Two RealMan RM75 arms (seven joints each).
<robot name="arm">
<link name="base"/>
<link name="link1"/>
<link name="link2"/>
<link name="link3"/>
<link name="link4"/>
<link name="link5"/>
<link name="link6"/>
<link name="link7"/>
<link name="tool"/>
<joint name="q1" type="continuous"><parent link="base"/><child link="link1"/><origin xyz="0 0 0.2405"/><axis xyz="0 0 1"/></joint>
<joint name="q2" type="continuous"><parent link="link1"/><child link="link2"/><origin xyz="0 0 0" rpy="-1.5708 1.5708 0"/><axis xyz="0 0 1"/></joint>
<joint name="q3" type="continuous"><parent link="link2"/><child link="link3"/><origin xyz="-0.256 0 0" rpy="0 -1.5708 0"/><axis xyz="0 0 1"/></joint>
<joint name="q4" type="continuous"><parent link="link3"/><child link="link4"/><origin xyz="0 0 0" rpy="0 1.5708 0"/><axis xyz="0 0 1"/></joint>
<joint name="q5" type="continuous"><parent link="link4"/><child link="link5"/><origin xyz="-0.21 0 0" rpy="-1.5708 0 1.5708"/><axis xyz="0 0 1"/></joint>
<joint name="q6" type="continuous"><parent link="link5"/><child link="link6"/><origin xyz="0 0 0" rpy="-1.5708 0 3.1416"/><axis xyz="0 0 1"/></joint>
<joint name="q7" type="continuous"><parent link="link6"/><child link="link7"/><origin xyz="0 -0.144 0" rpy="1.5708 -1.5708 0"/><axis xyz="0 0 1"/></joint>
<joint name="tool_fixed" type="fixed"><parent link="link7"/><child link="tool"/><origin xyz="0 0 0" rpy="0 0 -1.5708"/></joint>
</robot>
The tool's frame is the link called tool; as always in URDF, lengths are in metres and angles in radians. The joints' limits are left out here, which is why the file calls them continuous.
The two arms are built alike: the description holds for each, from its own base.
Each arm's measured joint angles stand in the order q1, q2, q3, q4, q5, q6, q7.
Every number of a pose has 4 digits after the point. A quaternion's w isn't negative.
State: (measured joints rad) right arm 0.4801 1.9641 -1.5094 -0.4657 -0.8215 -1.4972 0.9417; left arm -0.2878 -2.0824 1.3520 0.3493 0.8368 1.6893 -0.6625
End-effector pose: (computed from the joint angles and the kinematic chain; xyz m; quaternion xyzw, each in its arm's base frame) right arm 0.2145 0.3288 -0.0027 -0.8753 0.0798 0.4424 0.1780; left arm -0.2557 0.2586 -0.0184 -0.8183 -0.0772 -0.4962 0.2797
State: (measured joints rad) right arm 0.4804 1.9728 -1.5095 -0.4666 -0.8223 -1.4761 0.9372; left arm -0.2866 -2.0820 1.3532 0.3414 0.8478 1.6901 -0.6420
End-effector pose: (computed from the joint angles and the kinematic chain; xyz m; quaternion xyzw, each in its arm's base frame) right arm 0.2141 0.3301 -0.0065 -0.8756 0.0836 0.4390 0.1835; left arm -0.2572 0.2564 -0.0205 -0.8222 -0.0721 -0.4901 0.2802
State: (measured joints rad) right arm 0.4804 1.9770 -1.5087 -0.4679 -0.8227 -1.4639 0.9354; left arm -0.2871 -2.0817 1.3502 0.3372 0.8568 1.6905 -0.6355
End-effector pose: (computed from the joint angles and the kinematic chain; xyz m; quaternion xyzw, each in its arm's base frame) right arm 0.2140 0.3311 -0.0082 -0.8756 0.0858 0.4370 0.1870; left arm -0.2579 0.2556 -0.0214 -0.8243 -0.0706 -0.4873 0.2796
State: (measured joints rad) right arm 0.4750 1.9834 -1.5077 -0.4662 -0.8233 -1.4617 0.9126; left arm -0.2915 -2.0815 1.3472 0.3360 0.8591 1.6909 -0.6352
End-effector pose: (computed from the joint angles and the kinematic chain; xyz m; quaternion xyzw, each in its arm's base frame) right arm 0.2150 0.3294 -0.0106 -0.8755 0.0807 0.4357 0.1927; left arm -0.2572 0.2567 -0.0213 -0.8245 -0.0691 -0.4875 0.2790
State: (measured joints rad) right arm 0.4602 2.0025 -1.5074 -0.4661 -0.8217 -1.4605 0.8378; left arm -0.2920 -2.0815 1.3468 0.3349 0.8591 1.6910 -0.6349
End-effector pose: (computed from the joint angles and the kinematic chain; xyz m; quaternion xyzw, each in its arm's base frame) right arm 0.2156 0.3243 -0.0169 -0.8744 0.0585 0.4341 0.2088; left arm -0.2572 0.2567 -0.0213 -0.8244 -0.0693 -0.4875 0.2791
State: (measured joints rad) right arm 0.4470 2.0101 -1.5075 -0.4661 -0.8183 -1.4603 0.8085; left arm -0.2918 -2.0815 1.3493 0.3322 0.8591 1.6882 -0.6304
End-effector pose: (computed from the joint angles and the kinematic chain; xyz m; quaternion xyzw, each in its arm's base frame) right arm 0.2180 0.3209 -0.0191 -0.8730 0.0534 0.4334 0.2173; left arm -0.2578 0.2564 -0.0222 -0.8254 -0.0695 -0.4854 0.2797
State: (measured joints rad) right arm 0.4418 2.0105 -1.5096 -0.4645 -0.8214 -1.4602 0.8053; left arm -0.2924 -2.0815 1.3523 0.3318 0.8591 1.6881 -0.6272
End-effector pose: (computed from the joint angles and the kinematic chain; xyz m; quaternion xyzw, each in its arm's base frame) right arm 0.2199 0.3191 -0.0201 -0.8740 0.0546 0.4311 0.2173; left arm -0.2575 0.2562 -0.0227 -0.8262 -0.0680 -0.4848 0.2790
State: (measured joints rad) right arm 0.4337 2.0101 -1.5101 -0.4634 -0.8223 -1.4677 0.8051; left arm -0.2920 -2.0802 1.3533 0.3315 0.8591 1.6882 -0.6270
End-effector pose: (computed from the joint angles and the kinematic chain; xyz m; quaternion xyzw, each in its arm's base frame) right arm 0.2222 0.3164 -0.0199 -0.8737 0.0566 0.4320 0.2165; left arm -0.2579 0.2561 -0.0224 -0.8266 -0.0679 -0.4841 0.2788
